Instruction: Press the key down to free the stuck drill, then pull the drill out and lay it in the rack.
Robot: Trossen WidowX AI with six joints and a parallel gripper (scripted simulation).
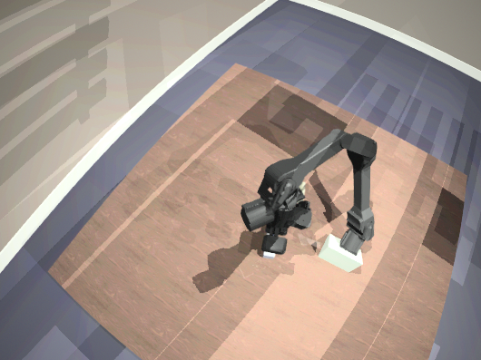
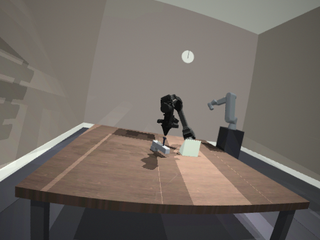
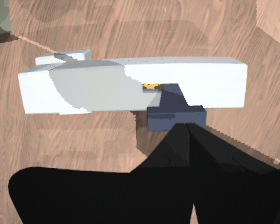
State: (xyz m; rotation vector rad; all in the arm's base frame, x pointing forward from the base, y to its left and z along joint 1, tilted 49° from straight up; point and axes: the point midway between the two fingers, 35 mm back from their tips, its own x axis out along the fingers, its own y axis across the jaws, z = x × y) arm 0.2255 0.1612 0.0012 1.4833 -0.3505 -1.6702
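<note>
Right now my gripper tip is 5 cm above the key. The rest, counted from my gripper tip: drill (2 cm ahead, 5 cm to the right, 9 cm below); then rack (2 cm ahead, 22 cm to the right, 12 cm below).
</note>
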